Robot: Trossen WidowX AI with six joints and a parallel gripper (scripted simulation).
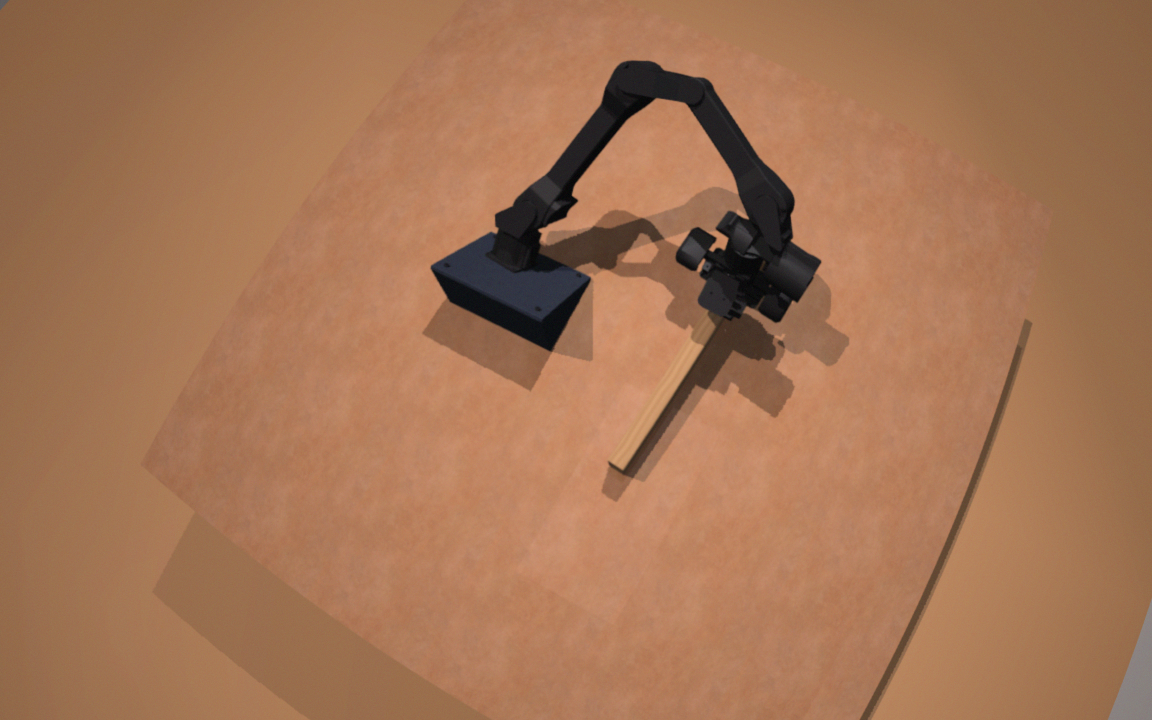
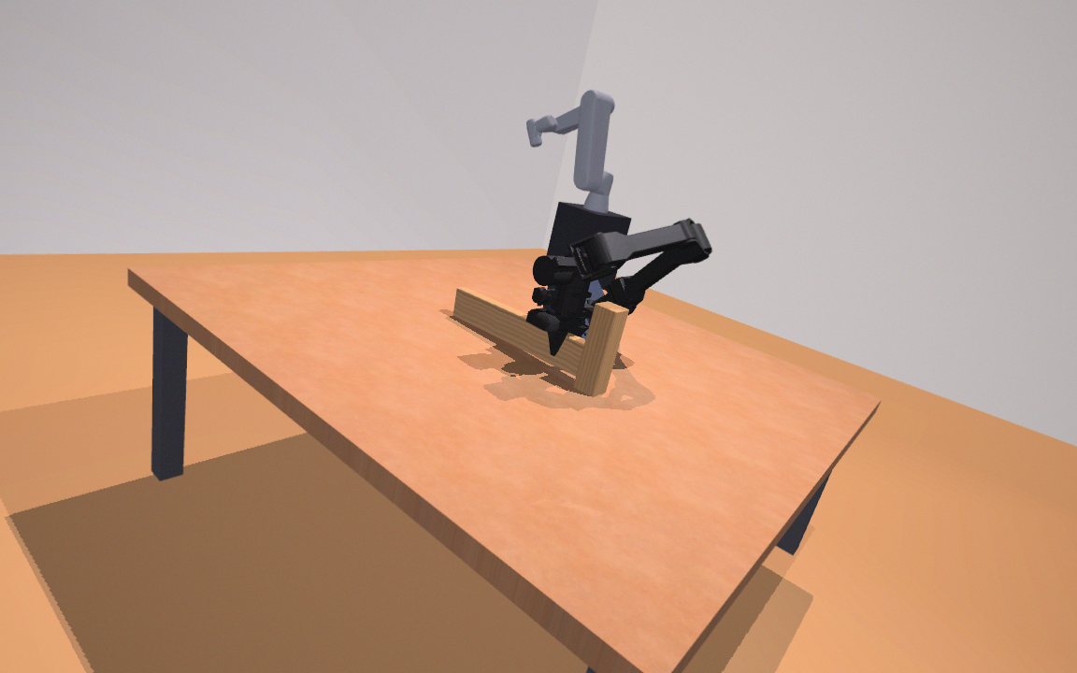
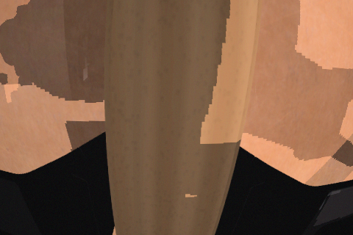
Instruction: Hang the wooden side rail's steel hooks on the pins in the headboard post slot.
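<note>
My gripper tip is 1 cm past the wooden headboard post, 10 cm to the right of it and 5 cm below it.
</note>
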